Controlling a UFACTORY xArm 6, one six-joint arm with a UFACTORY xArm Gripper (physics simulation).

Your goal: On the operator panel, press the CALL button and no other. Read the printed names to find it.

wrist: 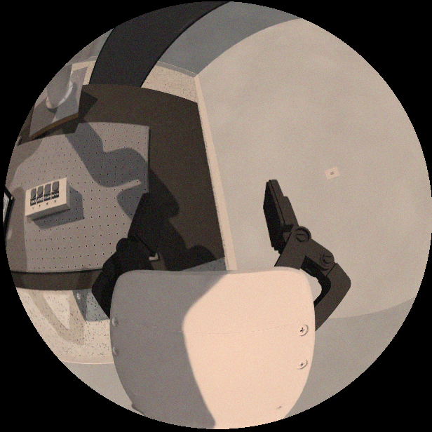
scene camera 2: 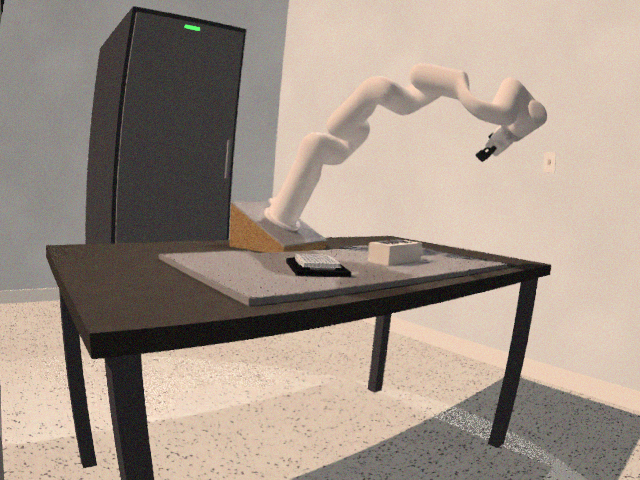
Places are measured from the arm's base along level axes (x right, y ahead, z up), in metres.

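Pixels of known places: gripper, fingertip midpoint: [scene camera 2: 485, 148]; arm's base, origin of the base link: [scene camera 2: 281, 220].
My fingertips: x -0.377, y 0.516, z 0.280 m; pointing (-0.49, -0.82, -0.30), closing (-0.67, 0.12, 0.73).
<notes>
For each thing: its middle in the pictures, then the offset to it from my fingertips. "spot": a spot on its surface instead. Level surfaces: height alone.
- operator panel, body centre: [scene camera 2: 396, 251] dx +0.271, dy -0.118, dz -0.327 m
- grey perforated board, its level: dz -0.355 m
- white gridded block, body centre: [scene camera 2: 316, 261] dx +0.565, dy -0.110, dz -0.336 m
- black tray, surface spot: [scene camera 2: 297, 269] spot: dx +0.647, dy -0.078, dz -0.343 m
- dark table, its level: dz -0.368 m
The operator panel [scene camera 2: 394, 253] [wrist: 51, 206] is a small cream box on the grey perforated board [scene camera 2: 222, 273] [wrist: 100, 240]. In the wrist view it is at the far left, with several dark grey buttons in a row on its top and a black label with white print by each. The print is too small to read, so I cannot tell which button is CALL. My gripper [scene camera 2: 486, 146] [wrist: 208, 197] is open and empty. It is high above the table and well off to the right of the panel in the scene view, touching nothing.
A white gridded block [scene camera 2: 317, 260] on a black tray [scene camera 2: 297, 269] is left of the panel in the scene view. The arm's wedge-shaped base [scene camera 2: 253, 230] [wrist: 62, 112] stands on the dark table [scene camera 2: 118, 289] [wrist: 175, 135]. A tall dark cabinet [scene camera 2: 178, 129] is behind.
</notes>
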